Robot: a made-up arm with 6 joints.
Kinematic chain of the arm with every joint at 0, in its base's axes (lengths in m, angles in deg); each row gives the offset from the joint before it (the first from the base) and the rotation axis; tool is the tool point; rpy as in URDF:
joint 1: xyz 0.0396 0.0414 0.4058 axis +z
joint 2: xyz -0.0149 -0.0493 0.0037 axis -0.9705 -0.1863 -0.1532
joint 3: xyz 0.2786 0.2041 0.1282 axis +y
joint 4: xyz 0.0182 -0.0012 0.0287 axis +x
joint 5: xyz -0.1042 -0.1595 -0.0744 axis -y
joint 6: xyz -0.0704 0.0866 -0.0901 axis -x
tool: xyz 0.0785 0.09 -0.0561 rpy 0 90 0
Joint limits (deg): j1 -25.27..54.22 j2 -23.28..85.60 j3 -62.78..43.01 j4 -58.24..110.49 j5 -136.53..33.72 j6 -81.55..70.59
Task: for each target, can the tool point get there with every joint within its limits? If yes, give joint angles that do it. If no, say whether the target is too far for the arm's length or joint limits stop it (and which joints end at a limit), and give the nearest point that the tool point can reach.
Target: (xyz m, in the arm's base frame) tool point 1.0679 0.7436 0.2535
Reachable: no: too far | nearest point 0.4864 0.3465 0.3351 | short by 0.709 m
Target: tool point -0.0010 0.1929 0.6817
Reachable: yes | joints 24.32 -10.62 28.18 50.66 -95.02 21.64
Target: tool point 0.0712 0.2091 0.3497
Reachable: yes | joints -7.37 53.50 10.47 12.70 -94.96 36.38
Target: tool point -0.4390 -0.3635 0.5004
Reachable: no: joint limits stop it (at a limit: joint 1, joint 2, joint 4, joint 6) | nearest point 0.0362 -0.1084 0.5613 | short by 0.543 m
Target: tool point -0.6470 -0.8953 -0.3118
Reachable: no: too far | nearest point 0.1597 -0.1789 0.1844 | short by 1.188 m
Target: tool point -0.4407 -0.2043 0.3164
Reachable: no: joint limits stop it (at a limit: joint 1, joint 6) | nearest point -0.1408 0.1413 0.3949 | short by 0.464 m
